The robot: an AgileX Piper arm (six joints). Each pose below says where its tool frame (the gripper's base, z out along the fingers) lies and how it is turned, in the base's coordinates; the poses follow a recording.
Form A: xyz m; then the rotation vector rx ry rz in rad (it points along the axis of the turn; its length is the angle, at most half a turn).
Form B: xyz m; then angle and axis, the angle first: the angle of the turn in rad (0 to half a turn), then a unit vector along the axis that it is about. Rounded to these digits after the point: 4 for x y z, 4 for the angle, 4 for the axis.
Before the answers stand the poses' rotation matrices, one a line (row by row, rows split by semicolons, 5 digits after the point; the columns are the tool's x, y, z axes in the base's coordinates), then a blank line. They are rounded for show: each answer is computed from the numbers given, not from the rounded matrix.
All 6 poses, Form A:
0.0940 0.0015 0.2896 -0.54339 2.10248 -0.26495
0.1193 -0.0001 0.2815 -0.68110 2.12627 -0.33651
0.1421 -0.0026 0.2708 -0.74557 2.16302 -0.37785
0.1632 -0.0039 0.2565 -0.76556 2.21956 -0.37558
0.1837 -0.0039 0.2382 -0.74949 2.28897 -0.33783
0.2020 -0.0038 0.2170 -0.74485 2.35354 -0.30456
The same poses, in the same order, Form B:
-0.48110 -0.27802 0.83141; -0.47560 0.87946 0.01888; -0.73644 -0.38634 -0.55533
-0.48560 -0.34903 0.80148; -0.57946 0.81499 0.00383; -0.65453 -0.46257 -0.59801
-0.50656 -0.38448 0.77173; -0.62335 0.78169 -0.01971; -0.59568 -0.49105 -0.63564
-0.54364 -0.40834 0.73329; -0.62687 0.77850 -0.03122; -0.55812 -0.47665 -0.67920
-0.59170 -0.41958 0.68836; -0.60055 0.79905 -0.02917; -0.53780 -0.43066 -0.72478
-0.63265 -0.43367 0.64162; -0.58271 0.81228 -0.02555; -0.51010 -0.39004 -0.76659

0.0940 0.0015 0.2896 2.1877 -0.2484 0.9611 -0.1211
0.1193 -0.0001 0.2815 2.2579 -0.3017 0.9417 -0.1490
0.1421 -0.0026 0.2708 2.3189 -0.3215 0.9328 -0.1629
0.1632 -0.0039 0.2565 2.3777 -0.3220 0.9335 -0.1580
0.1837 -0.0039 0.2382 2.4321 -0.3082 0.9411 -0.1389
0.2020 -0.0038 0.2170 2.4873 -0.2995 0.9462 -0.1224

